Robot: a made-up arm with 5 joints.
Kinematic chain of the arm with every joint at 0, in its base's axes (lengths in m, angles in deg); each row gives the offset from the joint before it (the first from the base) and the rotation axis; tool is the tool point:
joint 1: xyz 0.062 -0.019 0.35 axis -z
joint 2: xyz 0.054 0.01 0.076 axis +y
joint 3: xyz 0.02 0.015 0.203 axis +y
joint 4: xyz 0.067 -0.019 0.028 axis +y
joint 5: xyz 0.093 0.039 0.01 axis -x
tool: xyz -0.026 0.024 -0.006
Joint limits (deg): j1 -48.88..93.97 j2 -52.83..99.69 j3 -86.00..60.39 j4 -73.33..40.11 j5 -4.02..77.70
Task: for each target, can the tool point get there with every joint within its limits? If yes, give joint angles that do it. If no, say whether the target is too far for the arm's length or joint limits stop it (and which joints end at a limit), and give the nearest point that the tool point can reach.
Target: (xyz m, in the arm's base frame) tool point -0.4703 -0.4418 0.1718
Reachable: no: too far | nearest point 0.0817 -0.3736 0.2741 | short by 0.566 m
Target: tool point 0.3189 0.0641 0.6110
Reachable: yes | joints -3.28 15.66 -7.46 13.40 5.98
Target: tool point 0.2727 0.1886 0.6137
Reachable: yes | joints -32.62 23.37 7.54 -55.21 34.78
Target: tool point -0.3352 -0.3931 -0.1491
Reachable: no: too far | nearest point 0.0861 -0.3112 0.2364 | short by 0.577 m
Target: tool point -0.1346 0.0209 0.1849
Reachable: no: joint limits stop it (at a limit: joint 1, joint 2, joint 3, joint 5) | nearest point 0.0994 0.1293 0.2946 | short by 0.280 m
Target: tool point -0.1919 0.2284 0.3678
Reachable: no: joint limits stop it (at a limit: joint 2, joint 3, joint 4, joint 5) | nearest point -0.1020 0.1408 0.5471 | short by 0.219 m
